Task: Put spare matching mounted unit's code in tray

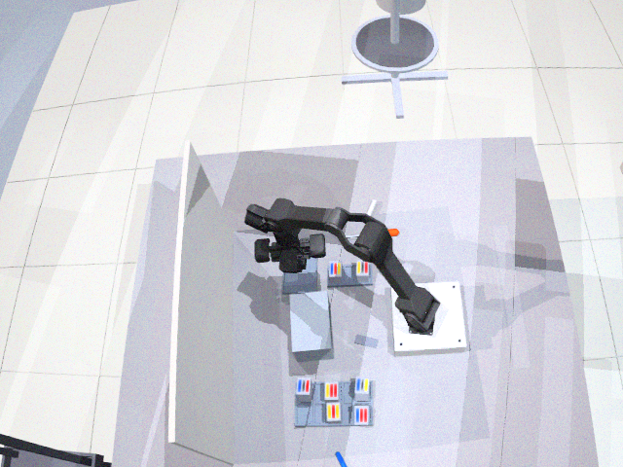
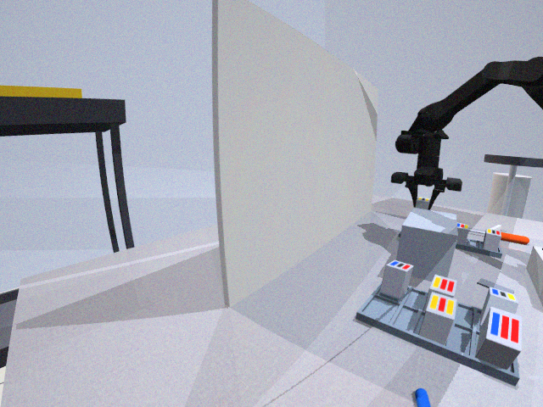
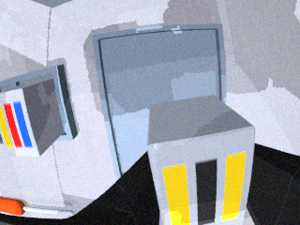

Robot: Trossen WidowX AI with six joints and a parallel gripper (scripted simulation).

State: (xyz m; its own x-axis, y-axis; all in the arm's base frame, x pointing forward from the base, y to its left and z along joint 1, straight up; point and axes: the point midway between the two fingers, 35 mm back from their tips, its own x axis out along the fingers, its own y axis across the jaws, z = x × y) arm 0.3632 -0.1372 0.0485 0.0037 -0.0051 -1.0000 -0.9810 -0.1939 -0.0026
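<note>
The light-blue tray lies 1 cm behind my gripper tip and 6 cm below it. Also, from my gripper tip: mounted unit: 8 cm behind, 19 cm to the left, 2 cm below; grey spare: 2 cm above; tall white panel: 16 cm ahead, 23 cm to the left, 16 cm above.
</note>
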